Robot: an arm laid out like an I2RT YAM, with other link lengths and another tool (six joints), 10 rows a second.
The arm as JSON. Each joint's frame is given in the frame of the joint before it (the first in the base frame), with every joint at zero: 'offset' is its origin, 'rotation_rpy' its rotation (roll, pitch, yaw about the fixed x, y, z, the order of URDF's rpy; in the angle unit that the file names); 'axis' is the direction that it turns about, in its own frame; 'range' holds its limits. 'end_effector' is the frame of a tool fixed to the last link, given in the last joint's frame.
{
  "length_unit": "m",
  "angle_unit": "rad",
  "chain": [
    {
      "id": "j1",
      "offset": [
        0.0,
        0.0,
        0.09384
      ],
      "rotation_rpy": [
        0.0,
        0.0,
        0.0
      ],
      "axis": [
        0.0,
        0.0,
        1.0
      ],
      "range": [
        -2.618,
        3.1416
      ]
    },
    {
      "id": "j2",
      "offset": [
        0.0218,
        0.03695,
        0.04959
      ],
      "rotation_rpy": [
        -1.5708,
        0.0,
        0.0
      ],
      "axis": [
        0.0,
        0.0,
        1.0
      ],
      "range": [
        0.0,
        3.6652
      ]
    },
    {
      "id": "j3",
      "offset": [
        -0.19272,
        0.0,
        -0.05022
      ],
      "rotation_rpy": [
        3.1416,
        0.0,
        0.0
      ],
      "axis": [
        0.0,
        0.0,
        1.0
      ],
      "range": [
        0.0,
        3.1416
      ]
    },
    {
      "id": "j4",
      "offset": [
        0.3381,
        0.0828,
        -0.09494
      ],
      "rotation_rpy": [
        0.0,
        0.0,
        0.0
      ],
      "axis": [
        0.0,
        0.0,
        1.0
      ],
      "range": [
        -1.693,
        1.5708
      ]
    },
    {
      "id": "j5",
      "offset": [
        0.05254,
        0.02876,
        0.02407
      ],
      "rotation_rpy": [
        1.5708,
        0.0,
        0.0
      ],
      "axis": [
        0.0,
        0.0,
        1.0
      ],
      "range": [
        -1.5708,
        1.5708
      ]
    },
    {
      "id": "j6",
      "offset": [
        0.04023,
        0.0,
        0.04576
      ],
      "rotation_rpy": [
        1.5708,
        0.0,
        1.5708
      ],
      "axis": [
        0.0,
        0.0,
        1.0
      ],
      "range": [
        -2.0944,
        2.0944
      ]
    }
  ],
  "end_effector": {
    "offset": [
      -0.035,
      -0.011,
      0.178
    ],
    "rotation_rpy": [
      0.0,
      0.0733,
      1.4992
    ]
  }
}
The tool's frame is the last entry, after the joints.
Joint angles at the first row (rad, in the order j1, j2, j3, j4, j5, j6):
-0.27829 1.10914 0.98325 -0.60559 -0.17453 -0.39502
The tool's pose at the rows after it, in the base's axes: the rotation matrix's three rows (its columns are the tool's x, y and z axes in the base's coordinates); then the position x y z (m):
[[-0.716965 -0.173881 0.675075], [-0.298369 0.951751 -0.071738], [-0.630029 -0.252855 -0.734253]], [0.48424 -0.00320 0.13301]
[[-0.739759 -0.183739 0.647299], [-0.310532 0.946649 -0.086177], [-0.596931 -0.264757 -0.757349]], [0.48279 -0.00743 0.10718]
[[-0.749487 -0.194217 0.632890], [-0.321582 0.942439 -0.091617], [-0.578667 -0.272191 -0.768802]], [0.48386 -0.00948 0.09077]
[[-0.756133 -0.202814 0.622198], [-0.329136 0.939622 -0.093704], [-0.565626 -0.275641 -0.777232]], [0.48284 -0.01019 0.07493]
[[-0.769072 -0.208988 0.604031], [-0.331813 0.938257 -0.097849], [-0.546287 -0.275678 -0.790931]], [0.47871 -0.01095 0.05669]
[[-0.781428 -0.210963 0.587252], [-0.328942 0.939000 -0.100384], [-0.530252 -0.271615 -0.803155]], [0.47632 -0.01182 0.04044]
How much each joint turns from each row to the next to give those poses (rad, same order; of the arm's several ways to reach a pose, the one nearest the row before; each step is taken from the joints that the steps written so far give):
0.01030 0.05152 -0.03203 0.04883 0.02976 -0.02632
-0.00036 0.03394 -0.02670 0.02707 0.01985 -0.02097
0.00035 0.03356 -0.00956 0.02558 0.00837 -0.01528
0.00000 0.01906 -0.02251 0.02821 0.00419 -0.01068
0.00001 0.01528 -0.02860 0.02214 0.00841 -0.00724
0.00000 0.02482 -0.01676 0.02174 0.00686 -0.00076

